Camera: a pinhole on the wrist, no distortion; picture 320 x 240 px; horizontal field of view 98.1 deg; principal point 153.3 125.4 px. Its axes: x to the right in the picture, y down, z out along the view. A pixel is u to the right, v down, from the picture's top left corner.
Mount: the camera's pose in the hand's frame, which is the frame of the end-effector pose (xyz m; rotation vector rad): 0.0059 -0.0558 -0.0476 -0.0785 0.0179 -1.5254
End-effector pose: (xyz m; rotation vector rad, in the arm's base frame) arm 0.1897 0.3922 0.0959 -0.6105 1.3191 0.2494
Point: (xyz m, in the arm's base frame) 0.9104 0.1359 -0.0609
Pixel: 298 215
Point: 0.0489 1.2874 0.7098
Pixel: outside the picture
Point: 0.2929 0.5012 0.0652
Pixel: 87 142
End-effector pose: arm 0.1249 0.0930 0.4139 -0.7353 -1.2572 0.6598
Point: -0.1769 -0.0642 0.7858
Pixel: 281 124
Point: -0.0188 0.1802 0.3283
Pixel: 27 112
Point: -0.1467 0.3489 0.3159
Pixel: 40 156
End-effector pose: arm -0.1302 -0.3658 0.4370 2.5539 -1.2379 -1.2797
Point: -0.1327 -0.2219 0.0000
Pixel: 231 181
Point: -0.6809 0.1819 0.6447
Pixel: outside the picture
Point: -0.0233 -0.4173 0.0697
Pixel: outside the picture
